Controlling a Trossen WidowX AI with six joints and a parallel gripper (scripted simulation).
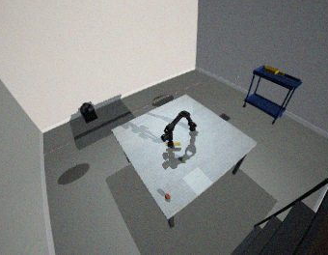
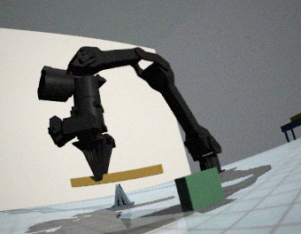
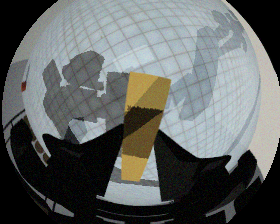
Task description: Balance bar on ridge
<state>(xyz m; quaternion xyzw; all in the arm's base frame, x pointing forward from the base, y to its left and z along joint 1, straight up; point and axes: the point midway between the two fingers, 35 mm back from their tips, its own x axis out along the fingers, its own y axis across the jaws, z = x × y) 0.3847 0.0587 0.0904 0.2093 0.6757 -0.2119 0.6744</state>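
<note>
Now: the yellow bar 2 cm behind my gripper tip and 2 cm to the left of it. Also, from my gripper tip: green block 22 cm to the left, 4 cm below; red object 36 cm ahead, 44 cm to the left, 4 cm below.
</note>
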